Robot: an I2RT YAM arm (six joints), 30 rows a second.
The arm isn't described. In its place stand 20 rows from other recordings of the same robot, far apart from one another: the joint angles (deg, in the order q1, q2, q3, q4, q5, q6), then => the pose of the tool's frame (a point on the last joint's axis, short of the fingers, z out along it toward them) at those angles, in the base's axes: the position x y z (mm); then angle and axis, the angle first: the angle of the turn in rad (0 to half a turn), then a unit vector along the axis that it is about.
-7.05, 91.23, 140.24, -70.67, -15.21, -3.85 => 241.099 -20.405 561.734 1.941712 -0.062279 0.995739 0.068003
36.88, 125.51, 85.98, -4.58, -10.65, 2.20 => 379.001 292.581 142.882 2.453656 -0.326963 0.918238 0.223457
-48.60, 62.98, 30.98, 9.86, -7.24, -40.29 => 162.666 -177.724 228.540 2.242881 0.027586 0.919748 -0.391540
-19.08, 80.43, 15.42, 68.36, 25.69, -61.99 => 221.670 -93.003 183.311 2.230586 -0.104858 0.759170 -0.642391
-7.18, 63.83, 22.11, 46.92, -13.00, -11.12 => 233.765 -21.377 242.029 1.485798 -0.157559 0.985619 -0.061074
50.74, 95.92, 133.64, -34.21, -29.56, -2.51 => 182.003 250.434 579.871 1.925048 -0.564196 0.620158 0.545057
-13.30, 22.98, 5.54, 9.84, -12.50, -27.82 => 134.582 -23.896 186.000 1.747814 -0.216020 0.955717 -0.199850
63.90, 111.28, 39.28, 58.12, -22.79, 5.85 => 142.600 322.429 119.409 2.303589 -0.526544 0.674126 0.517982
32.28, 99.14, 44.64, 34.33, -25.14, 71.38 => 290.169 201.185 172.906 2.728792 0.153699 0.813149 0.561396
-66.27, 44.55, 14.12, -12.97, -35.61, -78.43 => 78.655 -127.418 155.622 2.358092 -0.230339 0.926949 -0.296157
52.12, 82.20, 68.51, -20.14, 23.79, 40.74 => 210.851 247.658 316.037 2.209699 0.012274 0.972326 0.233306
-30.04, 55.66, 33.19, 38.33, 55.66, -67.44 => 167.862 -131.027 319.005 2.628399 0.188084 0.645491 -0.740247
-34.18, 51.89, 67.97, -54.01, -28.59, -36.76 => 141.013 -75.167 382.034 2.151354 -0.145413 0.986513 -0.075147
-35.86, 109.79, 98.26, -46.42, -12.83, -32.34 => 344.307 -239.116 279.586 2.558641 -0.001560 0.997702 -0.067733
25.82, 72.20, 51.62, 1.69, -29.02, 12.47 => 252.823 141.514 300.877 2.174432 -0.266850 0.864457 0.426034
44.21, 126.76, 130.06, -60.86, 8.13, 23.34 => 345.944 329.510 306.813 2.595970 -0.159914 0.981837 0.102093
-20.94, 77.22, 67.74, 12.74, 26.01, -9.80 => 292.313 -128.573 395.817 1.747393 0.297059 0.847854 -0.439202
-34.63, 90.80, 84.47, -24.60, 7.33, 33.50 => 299.871 -212.619 353.914 2.114258 0.588386 0.805595 -0.069424
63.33, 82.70, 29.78, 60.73, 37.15, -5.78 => 146.445 243.656 229.989 1.513876 -0.226724 0.945554 0.233502
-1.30, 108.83, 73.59, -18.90, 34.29, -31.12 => 399.952 -29.137 187.201 2.730335 -0.149376 0.921303 -0.359008
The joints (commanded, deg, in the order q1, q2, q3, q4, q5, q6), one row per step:
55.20 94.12 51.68 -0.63 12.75 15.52
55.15 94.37 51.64 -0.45 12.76 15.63
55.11 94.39 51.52 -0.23 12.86 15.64
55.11 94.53 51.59 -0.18 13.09 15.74
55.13 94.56 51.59 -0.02 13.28 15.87
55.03 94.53 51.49 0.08 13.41 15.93
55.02 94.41 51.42 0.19 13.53 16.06
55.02 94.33 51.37 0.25 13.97 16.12
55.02 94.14 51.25 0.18 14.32 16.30
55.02 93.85 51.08 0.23 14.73 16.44
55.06 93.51 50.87 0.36 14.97 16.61
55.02 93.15 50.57 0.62 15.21 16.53
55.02 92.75 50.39 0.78 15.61 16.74
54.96 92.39 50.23 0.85 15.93 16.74
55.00 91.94 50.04 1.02 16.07 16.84
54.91 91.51 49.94 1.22 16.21 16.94
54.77 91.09 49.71 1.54 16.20 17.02
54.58 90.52 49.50 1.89 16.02 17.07
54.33 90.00 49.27 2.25 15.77 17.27
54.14 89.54 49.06 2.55 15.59 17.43
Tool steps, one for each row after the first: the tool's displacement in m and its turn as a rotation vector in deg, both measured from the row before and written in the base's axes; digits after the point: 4 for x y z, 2 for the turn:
0.0005 0.0001 -0.0014 -0.03 0.11 -0.13
0.0002 -0.0003 -0.0004 0.03 -0.10 -0.12
0.0004 0.0003 -0.0003 -0.05 -0.07 -0.23
0.0001 0.0002 0.0001 0.11 -0.12 -0.21
0.0004 -0.0006 -0.0002 0.01 -0.06 -0.23
0.0000 -0.0003 0.0005 0.16 -0.10 -0.18
0.0001 -0.0003 0.0003 -0.06 -0.27 -0.36
-0.0003 -0.0007 0.0004 -0.03 -0.11 -0.38
-0.0003 -0.0009 0.0008 0.07 -0.26 -0.39
-0.0006 -0.0007 0.0010 0.23 -0.21 -0.25
-0.0004 -0.0012 0.0008 0.12 -0.35 -0.17
-0.0003 -0.0009 0.0015 0.29 -0.34 -0.43
-0.0001 -0.0011 0.0013 0.10 -0.33 -0.30
-0.0007 -0.0007 0.0017 0.36 -0.28 -0.13
0.0001 -0.0009 0.0021 0.45 -0.34 -0.26
0.0001 -0.0012 0.0015 0.47 -0.25 -0.18
0.0002 -0.0014 0.0025 0.68 -0.29 -0.08
0.0004 -0.0016 0.0021 0.75 -0.16 -0.18
0.0002 -0.0014 0.0018 0.62 -0.16 -0.14

